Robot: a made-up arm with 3 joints. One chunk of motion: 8 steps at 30 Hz.
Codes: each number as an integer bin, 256 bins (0 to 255) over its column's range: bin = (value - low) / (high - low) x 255, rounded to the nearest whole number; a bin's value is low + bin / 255 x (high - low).
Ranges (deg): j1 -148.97..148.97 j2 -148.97..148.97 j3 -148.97..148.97
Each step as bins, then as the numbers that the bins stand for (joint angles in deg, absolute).
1 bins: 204 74 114
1 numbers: 89.38 -62.51 -15.77
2 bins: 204 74 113
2 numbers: 89.38 -62.51 -16.94
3 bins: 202 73 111
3 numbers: 87.05 -63.68 -19.28
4 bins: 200 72 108
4 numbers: 84.71 -64.85 -22.78
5 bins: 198 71 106
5 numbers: 82.37 -66.01 -25.12
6 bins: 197 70 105
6 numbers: 81.20 -67.18 -26.29
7 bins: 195 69 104
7 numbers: 78.87 -68.35 -27.46
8 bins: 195 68 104
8 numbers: 78.87 -69.52 -27.46
